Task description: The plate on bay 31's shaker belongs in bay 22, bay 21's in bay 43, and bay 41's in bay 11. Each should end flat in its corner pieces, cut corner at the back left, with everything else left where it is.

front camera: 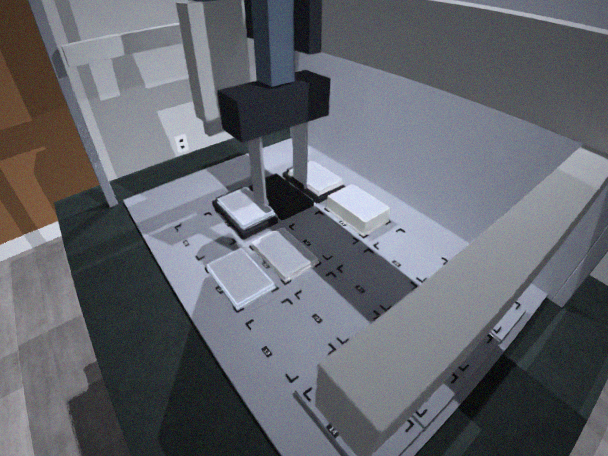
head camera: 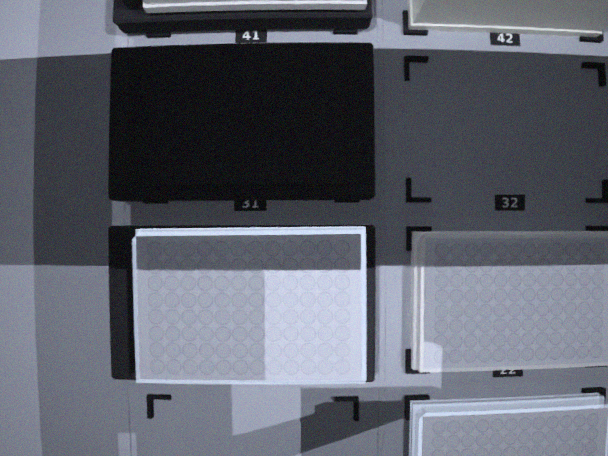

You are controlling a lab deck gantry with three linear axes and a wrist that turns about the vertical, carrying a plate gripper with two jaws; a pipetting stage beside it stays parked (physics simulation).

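Note:
My gripper [front camera: 280, 192] visible. Cream block [front camera: 363, 213]. White plate [head camera: 480, 300]. White plate [front camera: 319, 180]. Bay 43 [front camera: 417, 259].

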